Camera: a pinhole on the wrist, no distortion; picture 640 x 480 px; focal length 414.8 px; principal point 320.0 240.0 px. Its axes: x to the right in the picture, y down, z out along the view. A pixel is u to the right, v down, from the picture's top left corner.
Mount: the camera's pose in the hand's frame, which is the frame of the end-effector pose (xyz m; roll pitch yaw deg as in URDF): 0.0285 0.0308 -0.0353 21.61 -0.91 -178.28
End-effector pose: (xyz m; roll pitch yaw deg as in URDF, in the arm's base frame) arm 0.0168 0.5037 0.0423 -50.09 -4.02 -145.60
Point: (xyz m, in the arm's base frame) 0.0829 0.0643 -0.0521
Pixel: 136 36
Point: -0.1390 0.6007 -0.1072
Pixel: behind the camera
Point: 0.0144 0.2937 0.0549
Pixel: 115 228
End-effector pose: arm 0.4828 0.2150 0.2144 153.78 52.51 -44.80
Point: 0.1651 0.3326 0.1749
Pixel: 579 431
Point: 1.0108 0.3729 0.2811
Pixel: behind the camera
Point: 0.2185 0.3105 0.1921
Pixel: 600 430
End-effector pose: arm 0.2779 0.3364 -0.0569 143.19 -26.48 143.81
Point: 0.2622 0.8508 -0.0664
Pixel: 88 208
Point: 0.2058 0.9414 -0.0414
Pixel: 25 211
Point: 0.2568 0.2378 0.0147
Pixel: behind the camera
